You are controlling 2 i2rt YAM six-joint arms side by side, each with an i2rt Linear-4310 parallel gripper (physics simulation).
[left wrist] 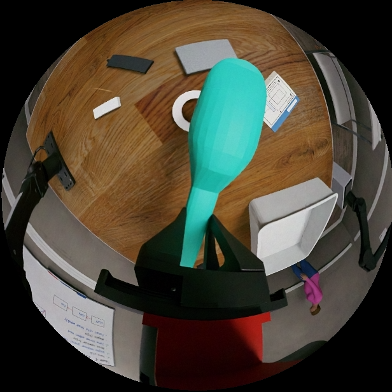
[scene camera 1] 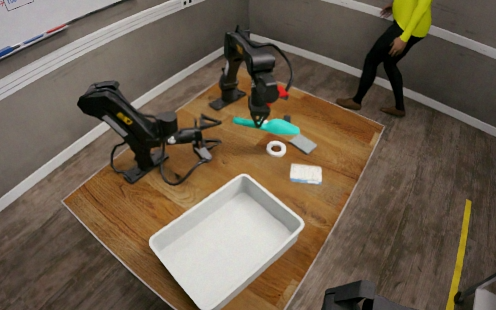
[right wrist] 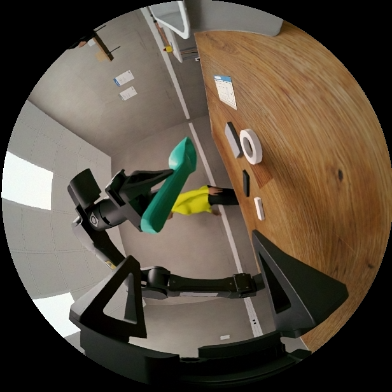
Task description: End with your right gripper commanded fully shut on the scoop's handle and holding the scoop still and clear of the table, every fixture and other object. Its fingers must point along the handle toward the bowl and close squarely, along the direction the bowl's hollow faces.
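Seen in the pictures: left gripper, fingertip midpoint: (scene camera 1: 257, 125); right gripper, fingertip midpoint: (scene camera 1: 221, 132); left arm's base, origin of the base link: (scene camera 1: 227, 99); right arm's base, origin of the base link: (scene camera 1: 146, 166).
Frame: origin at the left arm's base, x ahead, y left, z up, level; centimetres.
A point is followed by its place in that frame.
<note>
The turquoise scoop (scene camera 1: 284, 127) {z 16.6, x 44.6, y -11.3 cm} (left wrist: 227, 120) (right wrist: 167, 200) is held in the air above the table, its handle end toward the right arm and its bowl farther off. In the right wrist view its hollow faces the picture's left. My left gripper (scene camera 1: 258, 123) {z 16.7, x 37.1, y -17.8 cm} (left wrist: 196, 214) is shut on the scoop's handle, between its end and the bowl. My right gripper (scene camera 1: 219, 132) {z 15.6, x 29.7, y -29.2 cm} (right wrist: 187, 251) is open and empty, apart from the scoop, to the left of the handle end in the scene view. Part of the handle lies hidden behind the left fingers.
On the wooden table (scene camera 1: 200, 175) {z 0.0, x 29.3, y -40.8 cm} are a white tray (scene camera 1: 300, 226) {z 9.6, x 73.1, y -35.9 cm} (left wrist: 254, 230), a white ring (scene camera 1: 276, 154) {z 1.4, x 43.1, y -12.1 cm} (left wrist: 180, 112) (right wrist: 258, 150), a grey block (scene camera 1: 303, 144) {z 1.5, x 47.3, y 0.6 cm} (right wrist: 233, 140), a printed card (scene camera 1: 306, 172) {z 0.2, x 57.2, y -9.8 cm} (right wrist: 226, 92), a dark bar (left wrist: 130, 63) (right wrist: 246, 183) and a small white block (left wrist: 107, 107) (right wrist: 259, 208).
</note>
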